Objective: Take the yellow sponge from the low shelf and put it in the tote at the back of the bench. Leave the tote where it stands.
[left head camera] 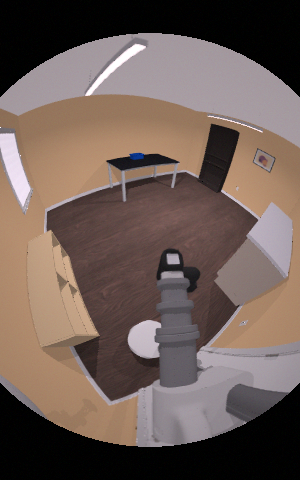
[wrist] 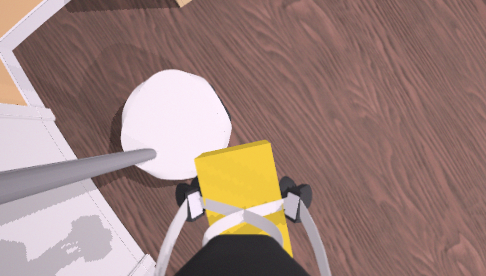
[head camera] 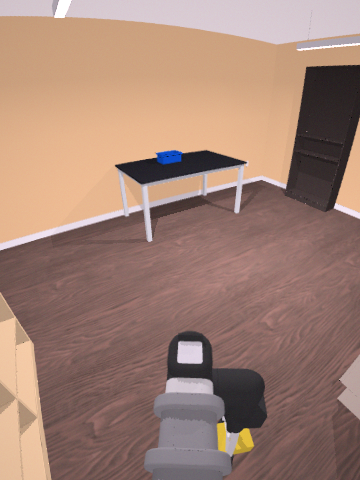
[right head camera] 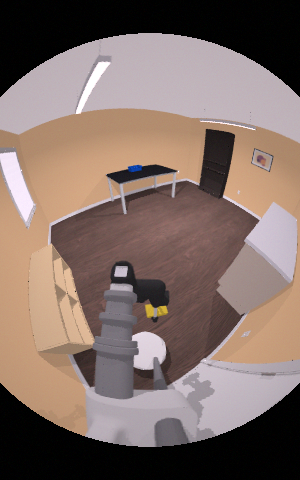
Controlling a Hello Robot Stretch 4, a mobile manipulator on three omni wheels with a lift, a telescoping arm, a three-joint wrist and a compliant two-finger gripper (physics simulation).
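Where they show: gripper, fingertip midpoint: [wrist: 243, 190] [head camera: 224, 442]; robot's base, origin of the base link: [left head camera: 147, 338] [wrist: 183, 126] [right head camera: 145, 349].
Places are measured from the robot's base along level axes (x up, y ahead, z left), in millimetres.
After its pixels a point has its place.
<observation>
The yellow sponge [head camera: 245, 442] {z -130, x 884, y 252 mm} [right head camera: 161, 311] {z -120, x 884, y 250 mm} [wrist: 237, 175] {z -64, x 886, y 261 mm} is between the two fingers of my gripper [wrist: 243, 190] {z -88, x 836, y 265 mm}, which is shut on it and holds it above the floor. In the head camera view the arm's wrist hides part of the sponge. The blue tote [head camera: 169, 157] {z 298, x 810, y 3198 mm} [left head camera: 136, 156] {z 300, x 797, y 3198 mm} [right head camera: 135, 168] {z 277, x 796, y 3214 mm} stands on the black top of the bench [head camera: 195, 170] {z -35, x 734, y 2852 mm} [left head camera: 155, 163] {z -131, x 718, y 2915 mm} [right head camera: 155, 172] {z -186, x 734, y 3009 mm}, across the room from the gripper, toward the bench's far side.
A light wooden shelf unit [left head camera: 42, 295] {z 926, x 582, y 231 mm} [right head camera: 45, 305] {z 865, x 582, y 235 mm} stands at the left. A cabinet with a pale top [left head camera: 272, 240] {z -1281, x 882, y 677 mm} [right head camera: 272, 242] {z -1249, x 882, y 682 mm} stands at the right. A tall dark bookcase [head camera: 345, 135] {z -2086, x 1133, y 3377 mm} [left head camera: 230, 160] {z -2256, x 1069, y 3464 mm} stands in the far corner. My round white base [wrist: 175, 122] {z 11, x 187, y 17 mm} is beside the sponge in the wrist view.
</observation>
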